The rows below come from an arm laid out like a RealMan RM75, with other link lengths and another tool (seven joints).
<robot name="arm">
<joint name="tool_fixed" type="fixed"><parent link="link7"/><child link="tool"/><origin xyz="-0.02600 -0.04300 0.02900" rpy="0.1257 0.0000 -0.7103"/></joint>
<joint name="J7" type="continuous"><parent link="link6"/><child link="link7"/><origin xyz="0.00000 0.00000 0.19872" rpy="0.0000 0.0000 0.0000"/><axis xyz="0 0 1"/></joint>
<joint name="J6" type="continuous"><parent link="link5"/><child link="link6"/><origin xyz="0.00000 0.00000 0.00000" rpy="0.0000 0.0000 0.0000"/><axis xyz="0 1 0"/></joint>
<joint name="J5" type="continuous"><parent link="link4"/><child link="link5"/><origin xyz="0.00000 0.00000 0.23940" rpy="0.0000 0.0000 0.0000"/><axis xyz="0 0 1"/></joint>
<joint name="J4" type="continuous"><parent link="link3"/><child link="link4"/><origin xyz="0.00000 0.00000 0.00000" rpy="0.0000 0.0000 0.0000"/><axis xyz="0 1 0"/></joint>
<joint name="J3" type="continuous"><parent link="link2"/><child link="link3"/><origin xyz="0.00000 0.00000 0.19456" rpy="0.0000 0.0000 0.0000"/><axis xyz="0 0 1"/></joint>
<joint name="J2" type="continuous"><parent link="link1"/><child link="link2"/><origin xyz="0.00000 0.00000 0.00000" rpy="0.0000 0.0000 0.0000"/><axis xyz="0 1 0"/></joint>
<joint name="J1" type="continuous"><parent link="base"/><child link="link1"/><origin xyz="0.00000 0.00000 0.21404" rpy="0.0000 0.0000 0.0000"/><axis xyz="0 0 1"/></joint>
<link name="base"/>
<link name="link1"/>
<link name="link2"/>
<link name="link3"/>
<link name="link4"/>
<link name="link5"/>
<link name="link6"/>
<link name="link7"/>
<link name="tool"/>
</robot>
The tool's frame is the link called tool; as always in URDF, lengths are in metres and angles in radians. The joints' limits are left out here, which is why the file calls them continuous.
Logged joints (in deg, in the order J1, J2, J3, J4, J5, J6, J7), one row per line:
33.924 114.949 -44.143 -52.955 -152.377 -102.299 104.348
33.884 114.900 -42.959 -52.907 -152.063 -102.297 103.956
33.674 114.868 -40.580 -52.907 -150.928 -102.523 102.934
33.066 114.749 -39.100 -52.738 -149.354 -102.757 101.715
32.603 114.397 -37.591 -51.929 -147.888 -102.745 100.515
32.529 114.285 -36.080 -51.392 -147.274 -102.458 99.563
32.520 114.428 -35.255 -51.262 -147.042 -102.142 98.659
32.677 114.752 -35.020 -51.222 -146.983 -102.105 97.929
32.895 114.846 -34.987 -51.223 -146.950 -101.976 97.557
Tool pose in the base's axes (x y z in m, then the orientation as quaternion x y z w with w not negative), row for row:
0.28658 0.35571 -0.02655 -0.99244 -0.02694 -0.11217 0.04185
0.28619 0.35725 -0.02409 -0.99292 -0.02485 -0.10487 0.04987
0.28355 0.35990 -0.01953 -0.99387 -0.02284 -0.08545 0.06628
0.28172 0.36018 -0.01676 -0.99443 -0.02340 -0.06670 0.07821
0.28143 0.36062 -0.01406 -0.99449 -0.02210 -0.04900 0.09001
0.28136 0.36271 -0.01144 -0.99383 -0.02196 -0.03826 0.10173
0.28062 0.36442 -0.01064 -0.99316 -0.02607 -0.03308 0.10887
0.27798 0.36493 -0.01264 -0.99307 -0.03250 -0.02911 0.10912
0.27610 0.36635 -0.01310 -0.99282 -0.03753 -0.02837 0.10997
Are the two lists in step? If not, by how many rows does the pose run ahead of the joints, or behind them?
They are in step.
